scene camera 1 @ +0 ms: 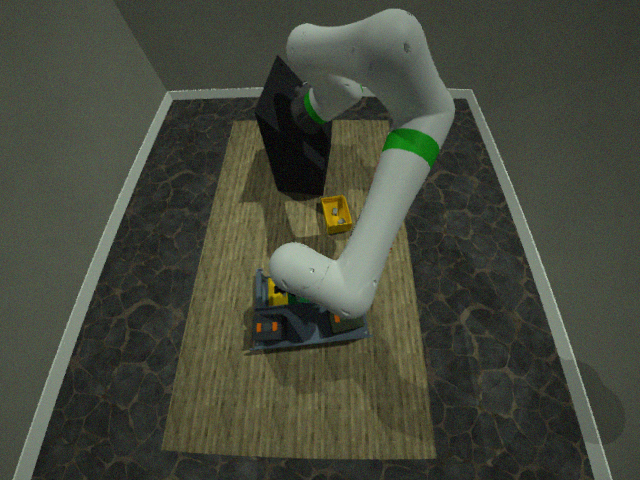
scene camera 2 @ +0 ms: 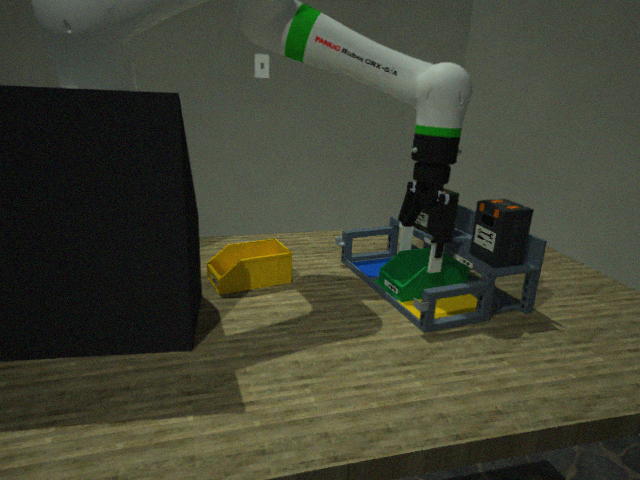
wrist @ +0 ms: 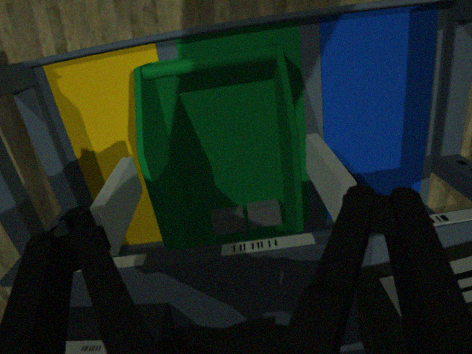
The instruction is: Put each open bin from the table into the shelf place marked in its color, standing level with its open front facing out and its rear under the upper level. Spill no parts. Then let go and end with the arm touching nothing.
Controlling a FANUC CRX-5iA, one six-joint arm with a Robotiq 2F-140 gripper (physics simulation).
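Places are measured from the arm's base along level axes (x ahead, y right, z down), in millimetres.
Where they show: gripper, between the fingertips: [scene camera 2: 418, 262] [wrist: 221, 163]; arm's base, origin of its link: [scene camera 1: 304, 116] [scene camera 2: 88, 170].
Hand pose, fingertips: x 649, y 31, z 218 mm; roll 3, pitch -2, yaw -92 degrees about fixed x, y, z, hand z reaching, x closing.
Each offset is from my fingertips to the top centre of the thing. "spot": to the spot under its first point.
A green bin @[spot: dy -48, dx +6, dz +49 mm] [scene camera 2: 408, 273] [wrist: 236, 145] stands in the grey shelf [scene camera 2: 534, 258] [wrist: 114, 49] on the green-marked middle place, with its rear near the upper level. Two grey parts @[spot: dy -15, dx +86, dz +63 mm] [wrist: 247, 217] lie inside it. My gripper [scene camera 2: 419, 252] [wrist: 221, 163] is open, with one finger on each side of the green bin. The yellow-marked place [wrist: 95, 106] [scene camera 2: 454, 305] and the blue-marked place [wrist: 366, 95] [scene camera 2: 371, 266] are bare. A yellow bin [scene camera 1: 336, 214] [scene camera 2: 250, 266] with grey parts stands on the wooden table, apart from the shelf.
A tall black box [scene camera 1: 294, 154] [scene camera 2: 92, 222] stands on the table beyond the yellow bin. A black case with orange buttons @[dy +89, dx +130, dz -152 mm] [scene camera 2: 501, 232] [scene camera 1: 266, 328] sits on the shelf's upper level, close to my gripper. The arm hides most of the shelf in scene camera 1.
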